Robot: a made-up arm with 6 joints. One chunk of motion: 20 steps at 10 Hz.
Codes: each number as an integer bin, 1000 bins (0 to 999) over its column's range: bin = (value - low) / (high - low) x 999, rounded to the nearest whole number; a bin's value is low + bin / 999 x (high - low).
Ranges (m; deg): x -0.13..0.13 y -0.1..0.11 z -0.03..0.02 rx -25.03..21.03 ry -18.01..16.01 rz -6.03..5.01
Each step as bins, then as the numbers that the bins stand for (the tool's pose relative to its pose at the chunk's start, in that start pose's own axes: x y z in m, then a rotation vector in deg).
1 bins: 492 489 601 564 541 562
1 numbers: -0.0020 0.0028 0.0001 0.97 0.41 0.18
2 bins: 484 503 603 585 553 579
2 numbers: -0.0040 0.0057 0.0002 1.94 0.82 0.37
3 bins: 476 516 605 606 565 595
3 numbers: -0.0061 0.0085 0.0003 2.91 1.23 0.55
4 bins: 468 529 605 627 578 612
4 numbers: -0.0082 0.0112 0.0003 3.88 1.67 0.73
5 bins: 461 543 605 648 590 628
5 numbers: -0.0100 0.0141 0.0003 4.85 2.08 0.91
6 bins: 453 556 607 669 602 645
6 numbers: -0.0121 0.0169 0.0004 5.81 2.49 1.10
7 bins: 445 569 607 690 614 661
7 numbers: -0.0142 0.0196 0.0004 6.78 2.90 1.27
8 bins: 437 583 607 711 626 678
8 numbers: -0.0163 0.0226 0.0004 7.75 3.31 1.46
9 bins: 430 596 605 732 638 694
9 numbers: -0.0181 0.0253 0.0003 8.72 3.72 1.64
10 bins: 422 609 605 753 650 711
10 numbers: -0.0202 0.0280 0.0003 9.69 4.13 1.83
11 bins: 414 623 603 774 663 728
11 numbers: -0.0223 0.0310 0.0002 10.66 4.57 2.02
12 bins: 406 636 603 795 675 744
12 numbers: -0.0243 0.0337 0.0002 11.62 4.98 2.19
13 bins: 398 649 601 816 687 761
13 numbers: -0.0264 0.0364 0.0001 12.59 5.39 2.38
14 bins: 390 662 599 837 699 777
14 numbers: -0.0285 0.0392 0.0000 13.56 5.79 2.56
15 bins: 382 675 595 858 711 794
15 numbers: -0.0306 0.0419 -0.0002 14.53 6.20 2.74
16 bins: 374 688 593 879 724 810
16 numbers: -0.0327 0.0446 -0.0003 15.50 6.65 2.92
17 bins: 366 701 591 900 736 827
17 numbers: -0.0347 0.0474 -0.0004 16.47 7.05 3.11
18 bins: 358 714 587 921 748 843
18 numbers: -0.0368 0.0501 -0.0006 17.43 7.46 3.29
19 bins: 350 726 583 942 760 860
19 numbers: -0.0389 0.0526 -0.0008 18.40 7.87 3.47
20 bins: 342 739 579 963 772 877
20 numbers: -0.0410 0.0553 -0.0010 19.37 8.28 3.66
